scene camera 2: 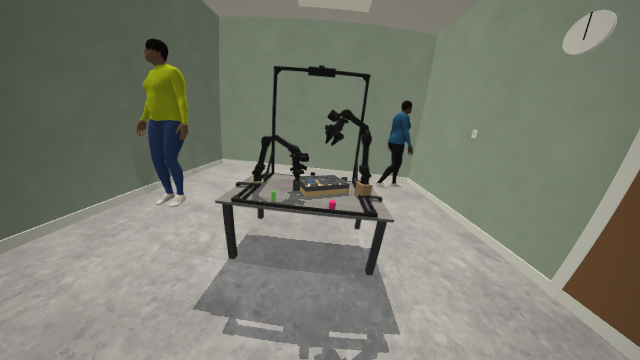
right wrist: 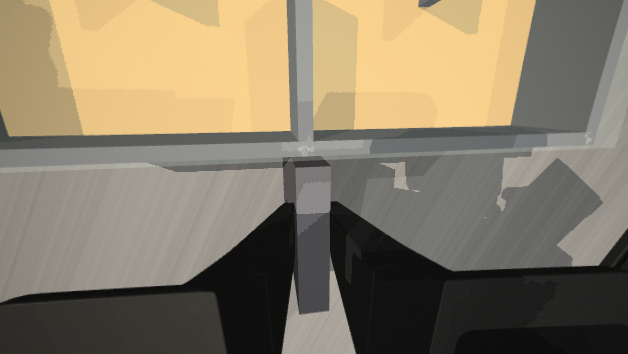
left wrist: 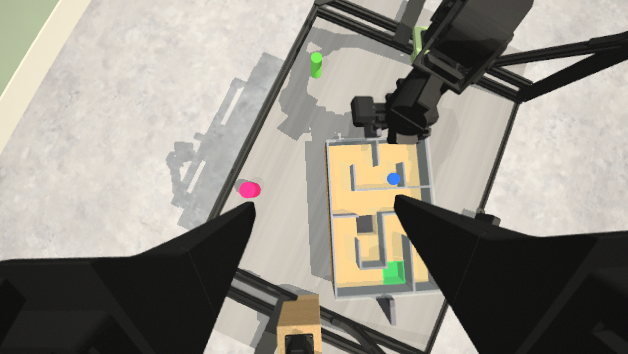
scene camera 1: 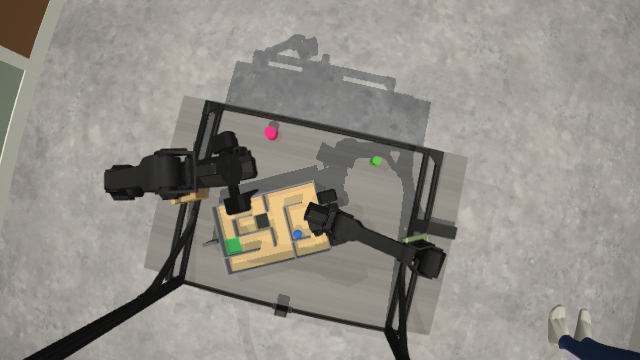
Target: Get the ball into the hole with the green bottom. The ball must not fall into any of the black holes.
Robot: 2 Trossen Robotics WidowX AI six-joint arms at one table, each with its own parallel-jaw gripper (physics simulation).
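The blue ball (scene camera 1: 297, 234) (scene camera 2: 310, 181) (left wrist: 393, 178) is in a walled pocket at the right-arm end of the maze board (scene camera 1: 280, 200) (scene camera 2: 325, 191) (left wrist: 350, 200) (right wrist: 185, 75), beside a short wall. The board looks roughly level. The green-bottomed hole (scene camera 1: 233, 246) (left wrist: 393, 272) is at the board's opposite end. A black hole (scene camera 1: 262, 220) (left wrist: 365, 224) lies between them. My right gripper (right wrist: 310, 212) is shut on the board's grey handle (right wrist: 312, 260); the arm hides its fingers in scene camera 1. My left gripper (scene camera 2: 332, 141) (left wrist: 324, 204) is open and empty, high above the table.
A second handle (scene camera 1: 211, 242) (left wrist: 387, 310) sticks out at the green end. A pink cylinder (scene camera 1: 271, 133) (scene camera 2: 332, 205) (left wrist: 249, 190) and a green cylinder (scene camera 1: 376, 161) (scene camera 2: 273, 196) (left wrist: 316, 65) stand apart from the board. A wooden block (scene camera 2: 363, 189) (left wrist: 299, 312) is at the left arm's base.
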